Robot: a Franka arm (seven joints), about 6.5 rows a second.
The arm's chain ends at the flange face. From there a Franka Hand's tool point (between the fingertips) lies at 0.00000 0.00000 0.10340 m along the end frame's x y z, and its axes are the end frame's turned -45 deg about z.
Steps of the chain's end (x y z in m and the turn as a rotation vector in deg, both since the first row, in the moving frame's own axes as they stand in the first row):
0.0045 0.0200 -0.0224 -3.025 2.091 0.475
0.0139 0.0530 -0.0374 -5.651 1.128 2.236
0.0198 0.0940 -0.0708 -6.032 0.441 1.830
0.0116 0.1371 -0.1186 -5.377 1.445 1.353
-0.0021 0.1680 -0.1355 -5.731 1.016 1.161
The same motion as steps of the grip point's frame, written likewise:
-0.0122 0.0238 -0.0226 -3.618 -0.660 0.475
-0.0336 0.0558 -0.0379 -4.793 -3.198 2.236
-0.0597 0.0886 -0.0714 -4.577 -3.953 1.830
-0.0939 0.1138 -0.1191 -4.824 -2.780 1.353
-0.1264 0.1258 -0.1360 -4.771 -3.334 1.161

